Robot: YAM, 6 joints.
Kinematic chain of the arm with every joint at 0, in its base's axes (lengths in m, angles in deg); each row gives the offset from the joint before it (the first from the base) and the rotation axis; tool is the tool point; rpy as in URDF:
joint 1: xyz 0 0 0.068 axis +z
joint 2: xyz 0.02 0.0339 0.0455 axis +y
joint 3: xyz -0.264 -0.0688 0 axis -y
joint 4: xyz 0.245 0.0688 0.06 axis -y
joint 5: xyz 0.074 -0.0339 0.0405 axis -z
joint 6: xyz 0.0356 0 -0.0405 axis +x
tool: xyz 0 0 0 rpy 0 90 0
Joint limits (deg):
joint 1: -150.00..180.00
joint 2: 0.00..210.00
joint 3: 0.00..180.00
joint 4: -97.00..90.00
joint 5: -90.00..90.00
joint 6: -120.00..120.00
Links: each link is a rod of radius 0.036 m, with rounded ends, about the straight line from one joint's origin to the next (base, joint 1, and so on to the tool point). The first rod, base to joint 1, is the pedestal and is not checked.
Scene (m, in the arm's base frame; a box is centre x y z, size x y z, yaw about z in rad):
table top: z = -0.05
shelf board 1: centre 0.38 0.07 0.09 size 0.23 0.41 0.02 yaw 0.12
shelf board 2: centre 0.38 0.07 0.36 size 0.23 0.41 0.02 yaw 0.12
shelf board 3: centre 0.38 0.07 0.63 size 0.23 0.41 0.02 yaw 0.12
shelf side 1: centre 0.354 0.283 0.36 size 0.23 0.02 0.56 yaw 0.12
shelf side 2: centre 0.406 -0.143 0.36 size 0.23 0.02 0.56 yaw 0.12
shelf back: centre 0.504 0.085 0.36 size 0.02 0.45 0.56 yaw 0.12
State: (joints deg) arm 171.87 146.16 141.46 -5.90 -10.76 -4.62
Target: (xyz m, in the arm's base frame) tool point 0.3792 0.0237 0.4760
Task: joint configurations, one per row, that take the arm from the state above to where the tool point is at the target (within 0.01 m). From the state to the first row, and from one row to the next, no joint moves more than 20 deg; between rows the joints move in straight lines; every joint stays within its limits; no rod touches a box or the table.
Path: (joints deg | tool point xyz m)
1: 171.58 127.80 130.52 7.80 -0.50 -4.62 | -0.5258 0.0775 0.4137
2: 171.29 109.43 119.59 21.50 9.77 -4.62 | -0.4254 0.0713 0.5220
3: 171.01 91.07 108.65 35.20 20.03 -4.62 | -0.2997 0.0598 0.5942
4: 170.72 72.71 97.71 48.90 30.30 -4.62 | -0.1622 0.0447 0.6241
5: 170.43 54.35 86.77 62.60 40.56 -4.62 | -0.0276 0.0281 0.6107
6: 170.14 35.98 75.84 76.30 50.82 -4.62 | 0.0900 0.0124 0.5583
7: 169.85 17.62 64.90 90.00 61.09 -4.62 | 0.1792 -0.0004 0.4760
8: 171.54 24.61 84.08 89.45 57.86 -4.62 | 0.2288 -0.0036 0.5129
9: 173.24 31.60 103.27 88.89 54.64 -4.62 | 0.2755 -0.0034 0.5348
10: 174.93 38.58 122.45 88.34 51.41 -4.62 | 0.3164 -0.0001 0.5412
11: 176.62 45.57 141.63 87.79 48.19 -4.62 | 0.3488 0.0060 0.5328
12: 178.31 52.56 160.82 87.24 44.96 -4.62 | 0.3704 0.0142 0.5105
13: 180.00 59.55 180.00 86.68 41.74 -4.62 | 0.3792 0.0237 0.4760

